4 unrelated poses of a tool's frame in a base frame.
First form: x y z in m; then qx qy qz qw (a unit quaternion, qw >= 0).
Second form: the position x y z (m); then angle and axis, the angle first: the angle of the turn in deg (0 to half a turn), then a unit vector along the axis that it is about. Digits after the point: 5 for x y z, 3 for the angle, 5 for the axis.
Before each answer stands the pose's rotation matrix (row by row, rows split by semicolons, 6 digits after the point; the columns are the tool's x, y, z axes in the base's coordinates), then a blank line. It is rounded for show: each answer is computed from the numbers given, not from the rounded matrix.
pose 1, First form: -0.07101 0.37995 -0.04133 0.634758 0.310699 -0.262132 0.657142
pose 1, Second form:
0.669506 0.738953 0.075566; 0.049921 0.056739 -0.997140; -0.741127 0.671364 0.001097

-0.07101 0.37995 -0.04133 97.835 0.84211 0.41219 -0.34776
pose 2, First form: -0.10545 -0.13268 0.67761 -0.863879 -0.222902 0.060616 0.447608
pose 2, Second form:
0.893281 0.330856 -0.304275; 0.439385 -0.499923 0.746336; 0.094816 -0.800382 -0.591945

-0.10545 -0.13268 0.67761 126.819 -0.96606 -0.24927 0.06779
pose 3, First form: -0.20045 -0.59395 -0.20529 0.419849 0.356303 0.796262 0.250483
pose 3, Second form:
-0.521970 -0.099713 0.847115; 0.698087 -0.620613 0.357091; 0.490124 0.777751 0.393550

-0.20045 -0.59395 -0.20529 150.988 0.43367 0.36804 0.82248
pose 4, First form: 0.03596 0.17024 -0.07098 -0.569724 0.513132 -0.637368 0.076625
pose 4, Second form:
-0.339086 -0.487011 0.804886; -0.682364 -0.461648 -0.566798; 0.647611 -0.741419 -0.175781

0.03596 0.17024 -0.07098 171.211 -0.57140 0.51465 -0.63925
